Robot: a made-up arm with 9 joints.
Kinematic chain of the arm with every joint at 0, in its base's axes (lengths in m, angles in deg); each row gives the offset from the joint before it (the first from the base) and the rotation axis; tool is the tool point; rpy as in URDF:
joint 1: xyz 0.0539 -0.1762 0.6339 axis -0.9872 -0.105 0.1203
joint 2: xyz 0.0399 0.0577 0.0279 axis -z
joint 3: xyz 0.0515 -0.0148 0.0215 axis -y
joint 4: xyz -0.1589 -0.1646 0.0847 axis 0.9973 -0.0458 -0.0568
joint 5: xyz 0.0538 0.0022 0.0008 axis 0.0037 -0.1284 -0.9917
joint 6: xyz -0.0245 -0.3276 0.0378 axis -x
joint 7: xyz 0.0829 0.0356 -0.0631 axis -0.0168 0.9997 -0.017
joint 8: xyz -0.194 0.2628 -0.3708 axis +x
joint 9: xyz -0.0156 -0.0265 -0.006 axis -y
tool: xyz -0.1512 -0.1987 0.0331 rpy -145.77 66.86 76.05
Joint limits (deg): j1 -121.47..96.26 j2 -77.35..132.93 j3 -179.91..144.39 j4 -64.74..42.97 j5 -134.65..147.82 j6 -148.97..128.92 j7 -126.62..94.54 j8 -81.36..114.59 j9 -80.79..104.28
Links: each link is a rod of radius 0.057 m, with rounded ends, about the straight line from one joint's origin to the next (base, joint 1, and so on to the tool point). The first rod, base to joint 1, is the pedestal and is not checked.
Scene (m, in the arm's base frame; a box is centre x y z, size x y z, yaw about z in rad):
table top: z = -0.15
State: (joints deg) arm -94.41 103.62 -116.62 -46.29 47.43 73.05 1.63 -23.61 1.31
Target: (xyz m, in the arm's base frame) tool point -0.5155 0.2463 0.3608
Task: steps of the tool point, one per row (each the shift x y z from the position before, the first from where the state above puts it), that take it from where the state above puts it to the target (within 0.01 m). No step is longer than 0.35 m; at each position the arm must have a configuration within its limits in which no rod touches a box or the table.
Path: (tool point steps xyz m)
1: -0.0729 0.2451 -0.1889
2: -0.0156 0.2950 -0.0775
3: 0.0367 0.2868 0.0438
4: 0.0771 0.2242 0.1486

